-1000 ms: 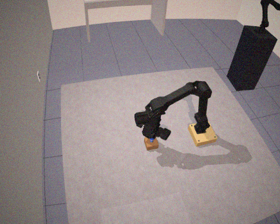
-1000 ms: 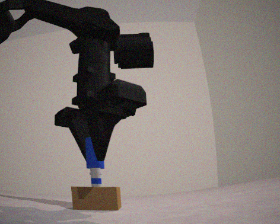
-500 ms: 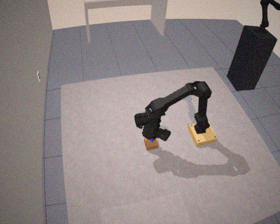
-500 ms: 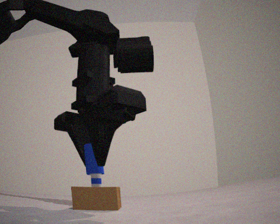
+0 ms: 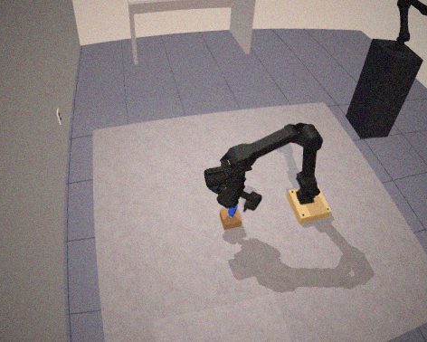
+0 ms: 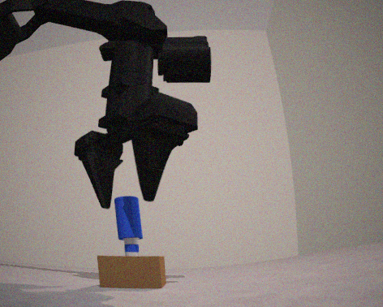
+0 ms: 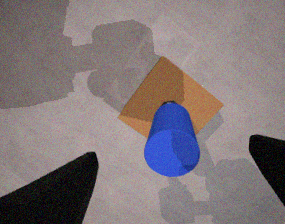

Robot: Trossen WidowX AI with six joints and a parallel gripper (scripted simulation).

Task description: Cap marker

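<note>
Now: the blue cap 2 cm below my gripper tip. The rest, counted from my gripper tip: brown holder block (8 cm below).
</note>
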